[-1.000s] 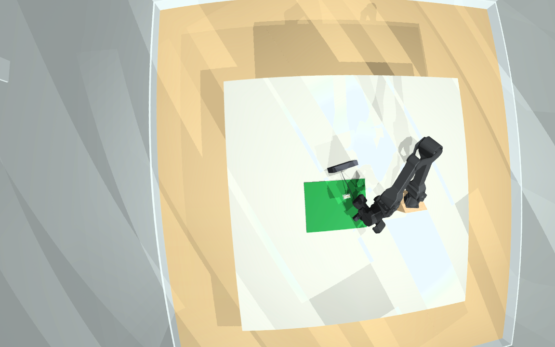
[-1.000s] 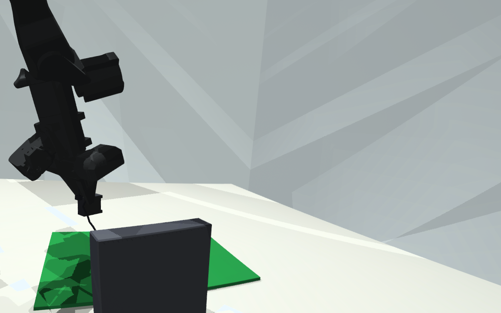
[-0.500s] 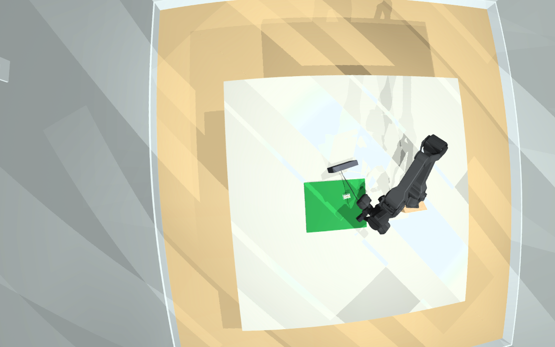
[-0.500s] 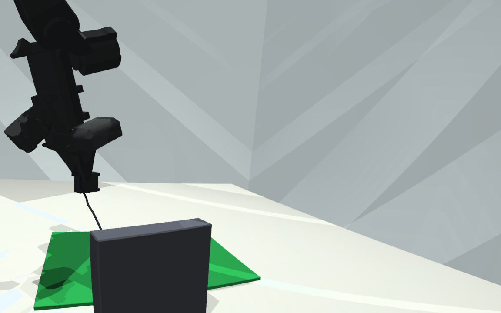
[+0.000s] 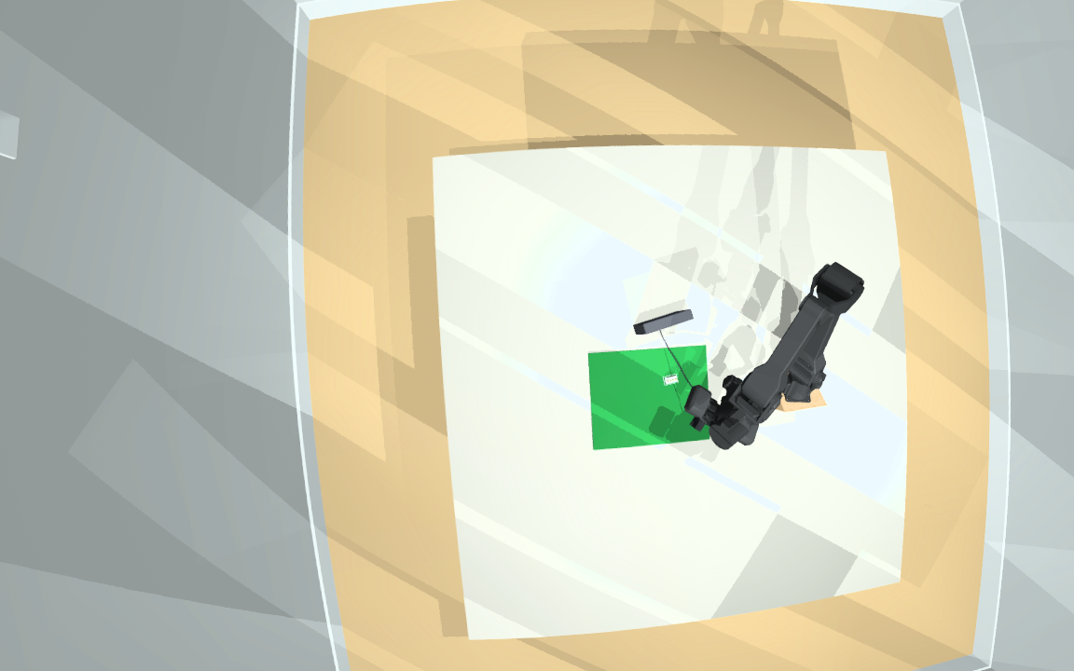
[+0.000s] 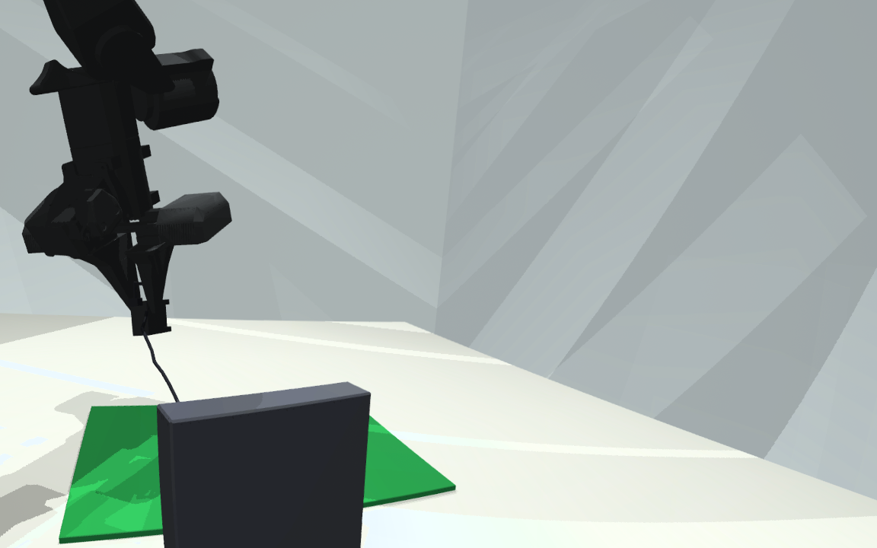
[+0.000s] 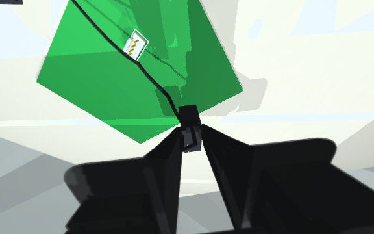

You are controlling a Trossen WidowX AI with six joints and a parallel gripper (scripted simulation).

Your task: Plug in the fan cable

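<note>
Now: the black plug 10 mm to the left of my gripper tip and 10 mm below it. From my gripper tip the other things lie so: black fan 210 mm to the right, 90 mm ahead, 60 mm below; green board 140 mm below, 100 mm ahead, 30 mm to the right; white four-pin header 120 mm below, 80 mm to the right, 50 mm ahead.
</note>
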